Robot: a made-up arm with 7 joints.
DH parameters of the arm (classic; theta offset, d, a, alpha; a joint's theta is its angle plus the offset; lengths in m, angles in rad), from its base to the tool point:
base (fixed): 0 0 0 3.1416
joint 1: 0 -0.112 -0.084 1.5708
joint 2: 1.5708 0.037 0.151 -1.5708
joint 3: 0 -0.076 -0.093 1.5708
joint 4: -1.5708 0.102 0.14 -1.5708
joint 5: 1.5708 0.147 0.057 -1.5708
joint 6: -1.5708 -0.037 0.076 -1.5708
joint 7: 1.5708 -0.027 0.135 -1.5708
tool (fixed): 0 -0.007 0 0
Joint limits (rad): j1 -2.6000..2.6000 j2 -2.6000..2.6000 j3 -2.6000..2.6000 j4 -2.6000..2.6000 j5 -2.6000..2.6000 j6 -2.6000..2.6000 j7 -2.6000..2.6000
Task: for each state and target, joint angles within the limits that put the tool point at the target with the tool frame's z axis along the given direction. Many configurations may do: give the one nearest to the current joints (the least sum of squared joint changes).
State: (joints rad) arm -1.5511 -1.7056 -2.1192 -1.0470 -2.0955 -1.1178 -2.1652
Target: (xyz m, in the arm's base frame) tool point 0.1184 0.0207 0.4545 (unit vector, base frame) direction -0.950 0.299 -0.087
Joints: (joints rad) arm -1.2496 -1.7954 -1.8819 -1.1449 -2.5162 -1.1655 -2.5273
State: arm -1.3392 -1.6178 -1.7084 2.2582 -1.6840 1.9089 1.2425
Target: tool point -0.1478 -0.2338 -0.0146 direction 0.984 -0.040 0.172
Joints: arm -1.0498 -1.1364 -1.2821 2.5040 -1.5730 2.0643 0.6108
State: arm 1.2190 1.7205 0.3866 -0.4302 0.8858 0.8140 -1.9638
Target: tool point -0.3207 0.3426 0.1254 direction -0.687 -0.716 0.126
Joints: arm 0.7035 1.8695 0.4005 -0.2023 1.2381 0.8152 -2.2738
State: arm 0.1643 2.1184 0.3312 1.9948 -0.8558 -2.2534 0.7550
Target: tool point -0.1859 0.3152 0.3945 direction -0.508 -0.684 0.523
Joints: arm 0.3000 2.4082 0.3075 1.6216 -1.2457 -1.6752 0.3092
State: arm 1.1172 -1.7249 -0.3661 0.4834 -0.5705 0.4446 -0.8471
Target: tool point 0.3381 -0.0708 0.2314 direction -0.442 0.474 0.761
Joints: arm 0.8318 -1.7906 -0.6495 0.9555 0.2910 0.3312 -0.1156
